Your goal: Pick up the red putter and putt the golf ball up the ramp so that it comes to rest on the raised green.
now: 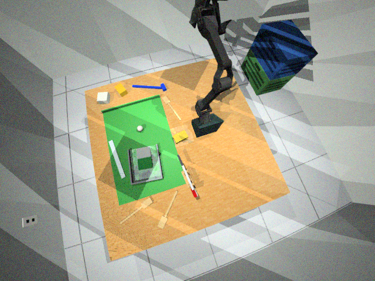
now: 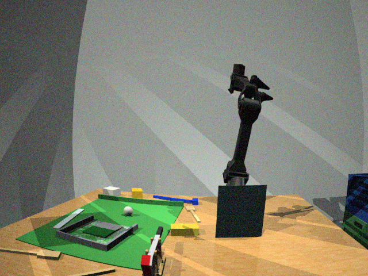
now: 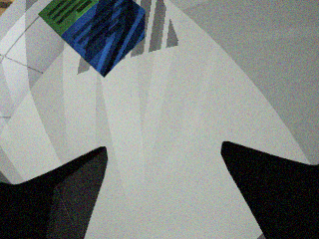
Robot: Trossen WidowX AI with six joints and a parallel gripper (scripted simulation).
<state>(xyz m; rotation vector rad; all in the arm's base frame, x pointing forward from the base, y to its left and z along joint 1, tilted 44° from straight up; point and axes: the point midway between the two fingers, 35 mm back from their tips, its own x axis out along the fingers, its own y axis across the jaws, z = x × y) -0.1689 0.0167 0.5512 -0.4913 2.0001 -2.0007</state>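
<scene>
Right now the red putter is 34 cm ahead of my gripper tip, 70 cm to the left of it and 51 cm below it. The rest, counted from my gripper tip: blue putter (50 cm ahead, 8 cm to the right, 56 cm below); white golf ball (62 cm ahead, 29 cm to the left, 55 cm below); wooden stand (34 cm ahead, 71 cm to the left, 54 cm below).
</scene>
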